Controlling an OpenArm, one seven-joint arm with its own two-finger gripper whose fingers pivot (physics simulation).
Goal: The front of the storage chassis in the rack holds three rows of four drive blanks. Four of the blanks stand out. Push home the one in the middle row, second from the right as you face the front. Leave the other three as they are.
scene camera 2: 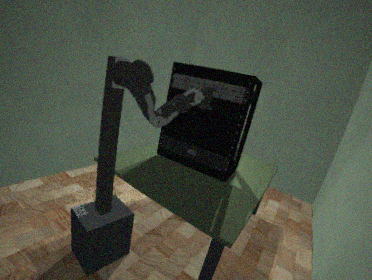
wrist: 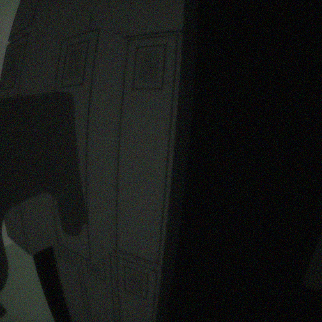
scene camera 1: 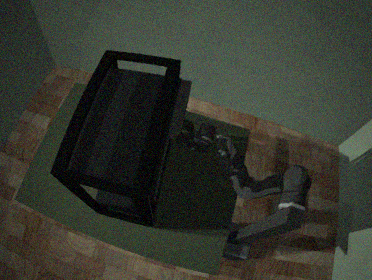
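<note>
The storage chassis [scene camera 1: 183, 107] [scene camera 2: 235, 93] [wrist: 145, 175] sits high in the black rack [scene camera 1: 145, 57] [scene camera 2: 215, 72]. In the wrist view its dim grey front shows long blanks with square latch patterns, running up and down the picture. Which blank is the second from the right in the middle row, and how far each stands out, I cannot tell. My gripper [scene camera 1: 188, 134] [scene camera 2: 209, 101] is open with nothing seen between its fingers, close in front of the chassis. In the wrist view one dark finger covers part of the blanks at the left; contact cannot be made out.
The rack stands on a green table [scene camera 1: 45, 185] [scene camera 2: 195, 200]. Another unit [scene camera 2: 192, 151] is low in the rack, below a dark opening. The arm reaches in from its post [scene camera 2: 106, 155], which stands on a box base [scene camera 2: 102, 240]. Black fills the wrist view's right side.
</note>
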